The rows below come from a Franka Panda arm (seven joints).
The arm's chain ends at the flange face. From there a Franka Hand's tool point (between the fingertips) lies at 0.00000 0.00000 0.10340 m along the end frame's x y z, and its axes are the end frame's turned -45 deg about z.
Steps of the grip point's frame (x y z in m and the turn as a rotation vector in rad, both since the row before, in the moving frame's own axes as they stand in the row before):
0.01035 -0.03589 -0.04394 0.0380 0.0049 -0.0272
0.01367 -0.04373 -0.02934 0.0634 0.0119 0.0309
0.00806 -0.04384 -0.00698 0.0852 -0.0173 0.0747
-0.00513 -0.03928 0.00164 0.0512 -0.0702 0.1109
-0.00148 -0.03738 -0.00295 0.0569 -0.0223 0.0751
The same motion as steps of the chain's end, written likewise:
-0.01560 -0.02959 -0.04386 0.0303 -0.0234 -0.0272
-0.01758 -0.03503 -0.02912 0.0532 -0.0364 0.0309
-0.01801 -0.03147 -0.00659 0.0480 -0.0725 0.0747
-0.02248 -0.02504 0.00203 -0.0134 -0.0858 0.1109
-0.02179 -0.02264 -0.00276 0.0245 -0.0560 0.0751

